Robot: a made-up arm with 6 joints.
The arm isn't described. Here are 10 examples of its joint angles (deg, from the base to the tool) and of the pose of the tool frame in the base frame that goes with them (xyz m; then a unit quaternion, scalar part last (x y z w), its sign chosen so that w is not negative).
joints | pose
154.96 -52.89 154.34 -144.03 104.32 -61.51 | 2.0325 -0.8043 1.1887 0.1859 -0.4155 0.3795 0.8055
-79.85 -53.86 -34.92 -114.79 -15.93 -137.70 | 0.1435 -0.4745 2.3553 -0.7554 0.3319 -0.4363 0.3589
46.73 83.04 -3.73 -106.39 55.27 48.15 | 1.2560 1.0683 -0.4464 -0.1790 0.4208 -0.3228 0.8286
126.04 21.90 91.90 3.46 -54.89 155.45 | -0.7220 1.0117 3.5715 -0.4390 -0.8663 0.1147 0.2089
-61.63 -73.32 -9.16 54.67 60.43 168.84 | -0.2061 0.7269 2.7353 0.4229 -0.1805 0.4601 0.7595
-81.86 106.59 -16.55 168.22 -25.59 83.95 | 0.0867 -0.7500 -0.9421 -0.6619 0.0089 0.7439 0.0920
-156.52 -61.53 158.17 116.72 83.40 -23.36 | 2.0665 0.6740 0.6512 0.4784 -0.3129 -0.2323 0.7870
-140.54 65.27 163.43 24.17 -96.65 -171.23 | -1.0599 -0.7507 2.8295 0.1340 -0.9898 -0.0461 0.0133
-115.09 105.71 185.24 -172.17 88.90 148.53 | -0.8059 -1.6470 1.8633 0.1918 -0.1897 -0.8561 0.4408
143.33 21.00 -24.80 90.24 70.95 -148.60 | -1.5084 0.8506 1.2114 0.3350 -0.7035 -0.6143 0.1242
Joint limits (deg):
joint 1: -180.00..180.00
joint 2: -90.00..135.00
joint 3: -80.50..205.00
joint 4: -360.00..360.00
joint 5: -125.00..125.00
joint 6: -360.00..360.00
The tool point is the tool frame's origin. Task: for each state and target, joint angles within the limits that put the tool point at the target. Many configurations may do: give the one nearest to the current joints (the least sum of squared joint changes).
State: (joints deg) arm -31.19 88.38 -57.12 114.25 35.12 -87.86
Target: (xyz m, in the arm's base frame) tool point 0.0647 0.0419 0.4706
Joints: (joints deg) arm -35.59 81.03 -77.75 119.14 20.81 -87.86
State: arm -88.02 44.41 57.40 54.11 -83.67 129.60
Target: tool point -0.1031 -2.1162 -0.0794
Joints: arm -88.09 78.63 17.23 48.80 -86.95 129.60
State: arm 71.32 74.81 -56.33 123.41 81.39 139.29
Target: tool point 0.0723 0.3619 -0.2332
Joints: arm 52.39 100.04 -41.02 131.31 70.41 139.29
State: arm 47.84 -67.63 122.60 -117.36 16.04 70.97
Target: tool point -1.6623 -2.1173 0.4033
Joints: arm 50.74 -82.10 120.19 -117.33 14.90 70.97
